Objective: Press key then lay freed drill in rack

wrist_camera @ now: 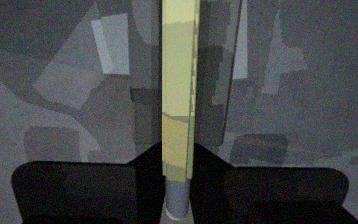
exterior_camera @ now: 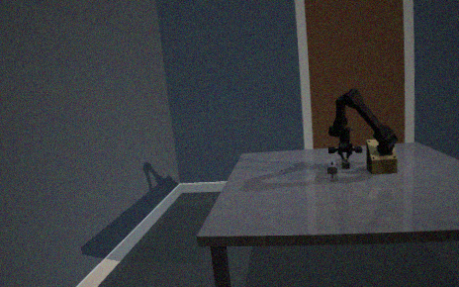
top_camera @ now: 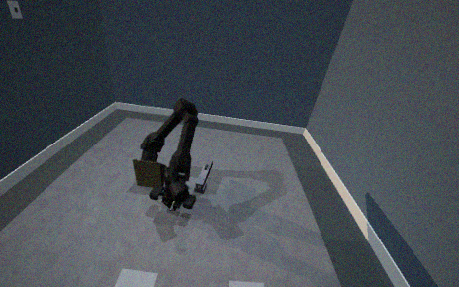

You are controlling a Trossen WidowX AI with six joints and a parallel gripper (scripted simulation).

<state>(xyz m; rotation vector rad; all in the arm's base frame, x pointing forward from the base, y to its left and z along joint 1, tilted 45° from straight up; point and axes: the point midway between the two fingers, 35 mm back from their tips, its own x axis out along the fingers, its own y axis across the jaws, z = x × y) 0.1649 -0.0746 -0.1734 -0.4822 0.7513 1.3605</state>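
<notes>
Right now my gripper tip is 4 cm to the right of the drill, 4 cm below it and 1 cm short of it. Round my gripper tip: rack 5 cm to the left, 1 cm ahead, 1 cm above.
</notes>
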